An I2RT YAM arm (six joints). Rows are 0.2 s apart.
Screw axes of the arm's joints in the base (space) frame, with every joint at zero. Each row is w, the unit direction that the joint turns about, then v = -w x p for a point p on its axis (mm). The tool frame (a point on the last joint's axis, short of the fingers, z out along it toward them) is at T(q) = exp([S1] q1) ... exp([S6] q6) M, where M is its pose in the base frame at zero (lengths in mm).
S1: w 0 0 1 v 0.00 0.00 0.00
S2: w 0 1 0 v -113.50 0.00 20.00
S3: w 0 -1 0 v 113.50 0.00 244.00
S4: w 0 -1 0 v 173.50 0.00 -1.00
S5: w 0 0 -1 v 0.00 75.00 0.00
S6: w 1 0 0 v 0.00 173.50 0.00
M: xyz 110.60 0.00 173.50 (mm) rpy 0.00 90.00 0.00 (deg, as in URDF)
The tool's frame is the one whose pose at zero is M.
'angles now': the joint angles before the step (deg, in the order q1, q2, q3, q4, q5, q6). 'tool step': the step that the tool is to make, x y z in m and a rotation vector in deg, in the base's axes. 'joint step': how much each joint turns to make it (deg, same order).
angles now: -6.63 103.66 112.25 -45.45 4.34 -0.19
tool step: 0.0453 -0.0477 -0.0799 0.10 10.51 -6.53
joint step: -5.14 11.99 0.87 0.75 2.10 -0.24
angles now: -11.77 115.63 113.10 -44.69 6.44 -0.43
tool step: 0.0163 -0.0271 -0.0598 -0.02 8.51 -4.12
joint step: -2.60 7.57 0.01 -0.72 2.47 -0.02
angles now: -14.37 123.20 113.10 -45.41 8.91 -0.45
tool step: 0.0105 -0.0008 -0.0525 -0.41 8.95 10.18
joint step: 0.00 5.91 -0.71 -0.66 -2.98 -10.16
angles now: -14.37 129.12 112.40 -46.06 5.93 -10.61
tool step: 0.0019 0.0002 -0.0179 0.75 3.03 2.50
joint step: 0.00 2.10 0.01 -0.82 -1.06 -2.27
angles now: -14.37 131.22 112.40 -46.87 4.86 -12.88
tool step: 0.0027 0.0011 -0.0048 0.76 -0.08 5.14
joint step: 0.00 0.67 0.03 0.79 -2.81 -4.38
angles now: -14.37 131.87 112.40 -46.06 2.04 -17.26
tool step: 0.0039 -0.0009 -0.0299 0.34 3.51 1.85
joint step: 0.00 3.64 0.02 0.20 -0.22 -1.92
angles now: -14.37 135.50 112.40 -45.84 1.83 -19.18
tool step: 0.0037 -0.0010 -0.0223 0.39 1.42 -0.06
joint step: -0.01 2.78 0.01 1.30 -0.01 0.06
